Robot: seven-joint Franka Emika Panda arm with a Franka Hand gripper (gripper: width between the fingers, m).
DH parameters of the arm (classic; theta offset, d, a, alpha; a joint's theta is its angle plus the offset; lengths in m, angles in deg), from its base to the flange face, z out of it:
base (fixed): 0 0 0 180
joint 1: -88.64 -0.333 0 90
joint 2: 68.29 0 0 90
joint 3: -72.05 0.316 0.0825 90
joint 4: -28.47 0 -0.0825 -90
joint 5: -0.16 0.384 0 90
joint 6: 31.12 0 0.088 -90
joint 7: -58.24 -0.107 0 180
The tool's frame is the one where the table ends.
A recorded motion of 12 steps. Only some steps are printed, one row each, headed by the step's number.
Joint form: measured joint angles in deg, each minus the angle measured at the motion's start. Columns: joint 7, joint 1, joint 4, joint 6, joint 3, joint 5, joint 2.
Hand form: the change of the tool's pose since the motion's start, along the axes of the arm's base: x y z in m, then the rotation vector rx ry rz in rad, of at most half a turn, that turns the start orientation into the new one. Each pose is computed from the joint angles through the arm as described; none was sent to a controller.
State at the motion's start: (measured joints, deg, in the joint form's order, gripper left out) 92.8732 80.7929 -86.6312 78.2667 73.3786 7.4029 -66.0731
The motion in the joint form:
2: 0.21 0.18 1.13 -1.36 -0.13 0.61 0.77
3: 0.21 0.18 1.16 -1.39 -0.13 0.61 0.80
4: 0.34 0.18 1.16 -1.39 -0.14 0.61 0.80
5: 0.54 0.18 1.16 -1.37 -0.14 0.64 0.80
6: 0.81 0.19 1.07 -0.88 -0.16 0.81 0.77
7: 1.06 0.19 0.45 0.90 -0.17 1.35 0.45
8: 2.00 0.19 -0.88 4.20 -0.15 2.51 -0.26
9: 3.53 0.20 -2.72 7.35 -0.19 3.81 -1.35
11: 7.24 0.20 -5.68 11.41 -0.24 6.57 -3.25
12: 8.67 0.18 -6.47 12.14 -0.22 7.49 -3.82
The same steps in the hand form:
2: 0.0031 -0.0014 0.0000 0.0088 0.0184 -0.0039
3: 0.0032 -0.0014 -0.0001 0.0088 0.0189 -0.0038
4: 0.0032 -0.0014 -0.0001 0.0092 0.0187 -0.0018
5: 0.0033 -0.0014 -0.0001 0.0102 0.0181 0.0014
6: 0.0039 -0.0015 0.0001 0.0142 0.0105 0.0031
7: 0.0047 -0.0013 0.0006 0.0249 -0.0142 -0.0008
8: 0.0051 -0.0008 0.0014 0.0471 -0.0598 -0.0015
9: 0.0025 -0.0016 0.0017 0.0702 -0.1020 0.0048
11: -0.0042 -0.0026 0.0023 0.1143 -0.1582 0.0305
12: -0.0069 -0.0023 0.0025 0.1285 -0.1695 0.0444

